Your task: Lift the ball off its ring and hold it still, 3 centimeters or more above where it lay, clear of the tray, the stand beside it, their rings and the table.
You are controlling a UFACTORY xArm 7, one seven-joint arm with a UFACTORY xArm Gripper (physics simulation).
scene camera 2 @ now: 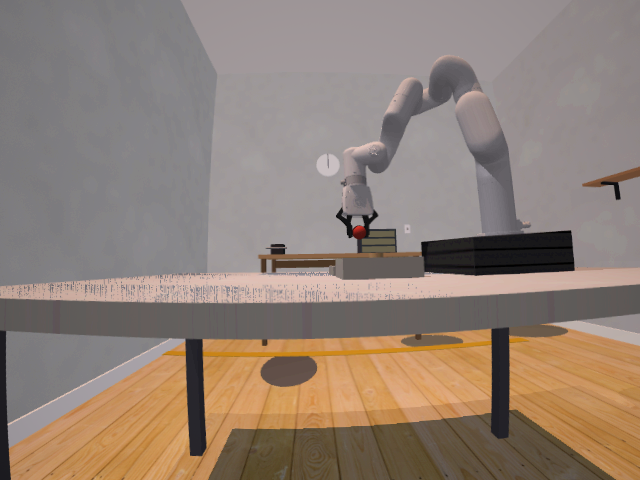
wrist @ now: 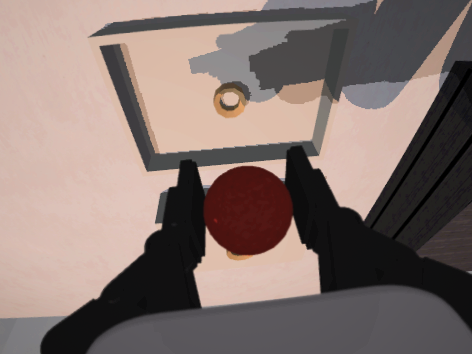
Labels:
The gripper shows in scene camera 2 and in the wrist view. One and the same spot on the gripper: (wrist: 351, 255) is (scene camera 2: 365, 220).

